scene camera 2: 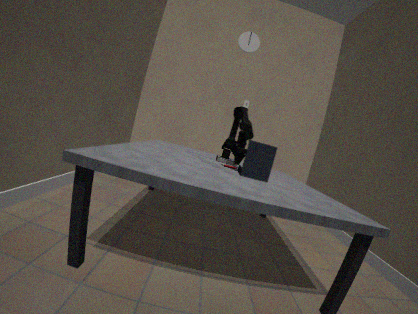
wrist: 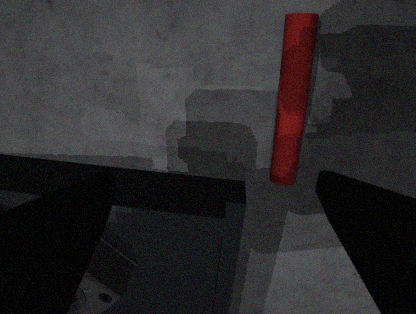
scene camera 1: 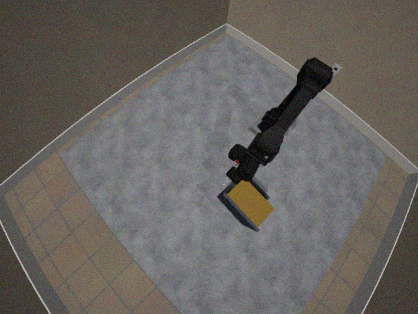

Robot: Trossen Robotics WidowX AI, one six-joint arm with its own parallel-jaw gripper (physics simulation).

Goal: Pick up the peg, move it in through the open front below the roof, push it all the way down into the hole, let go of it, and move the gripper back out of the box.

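Frame: origin at the arm's base, x ahead, y left, z up, level; millimetres.
Seen in the pictures: gripper, fingertip midpoint: (scene camera 2: 236, 164) (wrist: 217, 181); arm's base, link origin: (scene camera 2: 224, 157) (scene camera 1: 265, 127).
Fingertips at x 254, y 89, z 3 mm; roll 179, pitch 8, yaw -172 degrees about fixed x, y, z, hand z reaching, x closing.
Observation:
Offsets run from my fingertips to a thing's top centre. "spot": to the spot under its first point. Level surfaces: height alone.
The red peg @[dz -22, dx -29, dy -32 mm] (scene camera 1: 237, 162) (scene camera 2: 231, 166) (wrist: 292, 100) lies on the table beside the box. My gripper (scene camera 1: 236, 164) (scene camera 2: 232, 157) (wrist: 217, 181) is open and empty, low over the table next to the box. In the wrist view the peg lies ahead of the fingertips, with its near end closer to the right finger. The box @[dz +166, dx +61, dy +103 mm] (scene camera 1: 237, 212) (scene camera 2: 260, 161) (wrist: 234, 235) has dark walls and a yellow roof @[spot: dz +166, dx +102, dy +111 mm] (scene camera 1: 250, 204). In the wrist view its edge reaches between the fingers, and the left finger overlaps it. The hole cannot be made out clearly.
The box stands on the grey table @[dz -36 mm] (scene camera 1: 150, 165) (scene camera 2: 165, 172), close to the gripper. The black arm (scene camera 1: 295, 107) (scene camera 2: 242, 125) reaches in from the table's far side. Shadows of the arm and gripper fall around the peg in the wrist view.

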